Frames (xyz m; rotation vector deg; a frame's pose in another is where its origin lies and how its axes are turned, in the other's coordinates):
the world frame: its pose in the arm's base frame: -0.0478 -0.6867 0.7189 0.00 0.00 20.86
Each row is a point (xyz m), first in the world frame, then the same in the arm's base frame.
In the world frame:
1: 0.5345 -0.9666 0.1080
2: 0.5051 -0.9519 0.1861
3: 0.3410 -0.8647 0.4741
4: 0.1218 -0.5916 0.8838
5: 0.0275 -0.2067 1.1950
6: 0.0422 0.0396 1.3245
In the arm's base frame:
1: 0.7959 -1.3996 0.8269
2: 0.7632 -1.3963 0.9050
3: 0.5788 -1.3733 1.1930
4: 0.2767 -1.1962 1.6027
5: 0.0515 -0.8701 1.9139
6: -0.0225 -0.6347 2.0434

